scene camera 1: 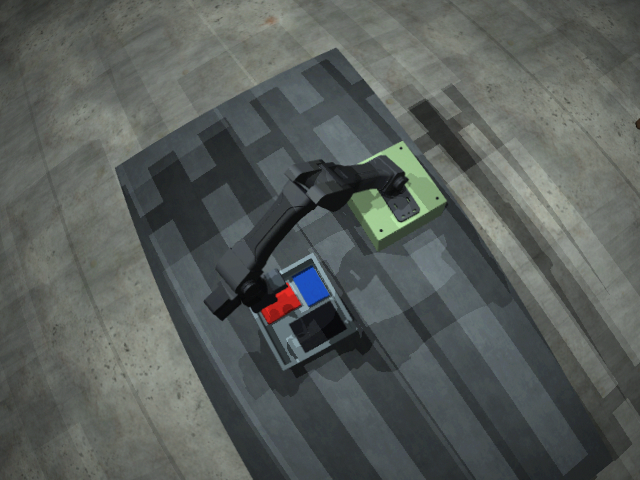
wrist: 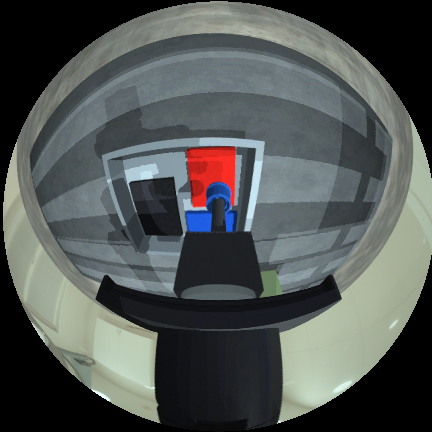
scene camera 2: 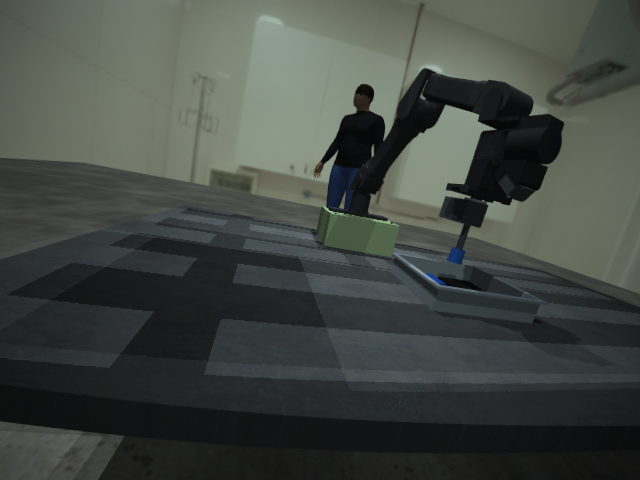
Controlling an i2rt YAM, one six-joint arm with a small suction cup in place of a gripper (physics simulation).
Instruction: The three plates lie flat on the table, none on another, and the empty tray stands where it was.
Scene:
my suction cup: holds nothing
a black plate (scene camera 1: 323, 323): on a grey tray (scene camera 1: 280, 337)
a blue plate (scene camera 1: 308, 282): on the grey tray
a red plate (scene camera 1: 287, 301): on the grey tray

